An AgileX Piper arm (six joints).
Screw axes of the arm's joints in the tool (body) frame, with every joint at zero. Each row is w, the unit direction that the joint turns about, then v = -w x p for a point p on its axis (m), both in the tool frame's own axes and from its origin. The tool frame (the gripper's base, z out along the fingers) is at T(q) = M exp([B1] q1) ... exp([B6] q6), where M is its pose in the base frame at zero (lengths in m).
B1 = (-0.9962, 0, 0.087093, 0, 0.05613, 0)
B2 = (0, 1, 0, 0.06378, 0, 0.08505)
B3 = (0, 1, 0, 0.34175, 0, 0.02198)
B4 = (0, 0, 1, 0, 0, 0)
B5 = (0, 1, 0, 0.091, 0, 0)
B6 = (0, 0, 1, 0, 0, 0)
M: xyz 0.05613 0 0.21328 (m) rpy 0 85.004 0 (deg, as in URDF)
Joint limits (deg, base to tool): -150..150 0..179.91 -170..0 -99.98..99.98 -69.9..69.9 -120..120
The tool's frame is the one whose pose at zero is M.
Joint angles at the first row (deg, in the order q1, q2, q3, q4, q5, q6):
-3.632 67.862 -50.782 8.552 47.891 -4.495
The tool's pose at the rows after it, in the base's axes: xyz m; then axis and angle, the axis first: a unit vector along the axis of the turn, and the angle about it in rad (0 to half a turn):
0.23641, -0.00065, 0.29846, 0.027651, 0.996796, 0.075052, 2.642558
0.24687, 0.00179, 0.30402, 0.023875, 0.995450, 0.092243, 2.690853
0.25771, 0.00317, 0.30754, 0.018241, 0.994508, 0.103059, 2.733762
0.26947, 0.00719, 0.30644, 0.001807, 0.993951, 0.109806, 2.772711
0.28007, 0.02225, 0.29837, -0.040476, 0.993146, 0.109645, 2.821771
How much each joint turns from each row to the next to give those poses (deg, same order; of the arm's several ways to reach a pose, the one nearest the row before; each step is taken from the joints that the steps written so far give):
-0.001 2.721 -4.145 3.078 3.483 -0.971
0.001 2.861 -3.899 1.827 3.993 -0.631
0.000 2.892 -3.561 1.068 3.283 -0.559
0.744 3.080 -2.809 0.634 2.075 -1.125
3.291 3.203 -1.625 -0.505 1.028 -1.462

